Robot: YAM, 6 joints.
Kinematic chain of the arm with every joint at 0, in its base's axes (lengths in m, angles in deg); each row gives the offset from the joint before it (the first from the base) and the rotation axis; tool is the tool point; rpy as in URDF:
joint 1: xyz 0 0 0.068 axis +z
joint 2: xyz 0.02 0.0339 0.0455 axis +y
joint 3: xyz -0.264 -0.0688 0 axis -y
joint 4: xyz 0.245 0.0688 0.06 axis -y
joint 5: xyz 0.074 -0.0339 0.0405 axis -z
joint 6: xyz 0.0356 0 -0.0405 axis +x
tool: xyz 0 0 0 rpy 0 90 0
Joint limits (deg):
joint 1: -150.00..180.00
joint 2: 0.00..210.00
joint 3: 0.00..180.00
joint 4: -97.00..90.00
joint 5: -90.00..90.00
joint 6: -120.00..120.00
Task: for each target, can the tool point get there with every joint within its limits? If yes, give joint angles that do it. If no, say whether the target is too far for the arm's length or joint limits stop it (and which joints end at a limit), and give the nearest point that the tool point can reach.
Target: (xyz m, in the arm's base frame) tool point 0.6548 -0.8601 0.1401
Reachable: no: too far | nearest point 0.3911 -0.5137 0.1292 | short by 0.435 m
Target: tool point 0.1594 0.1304 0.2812
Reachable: yes | joints 34.61 53.41 41.85 -19.22 -28.09 72.40
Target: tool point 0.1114 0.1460 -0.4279
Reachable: no: joint limits stop it (at a limit: joint 2) | nearest point 0.1164 0.1526 -0.3759 | short by 0.053 m
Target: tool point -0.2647 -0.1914 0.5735
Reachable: yes | joints 38.21 32.45 118.37 53.40 -22.05 16.89
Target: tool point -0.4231 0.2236 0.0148
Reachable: yes | joints 148.20 157.22 116.57 -56.52 -67.64 56.75
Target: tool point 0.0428 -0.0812 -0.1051
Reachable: yes | joints -40.67 167.80 24.97 29.61 71.14 -56.77
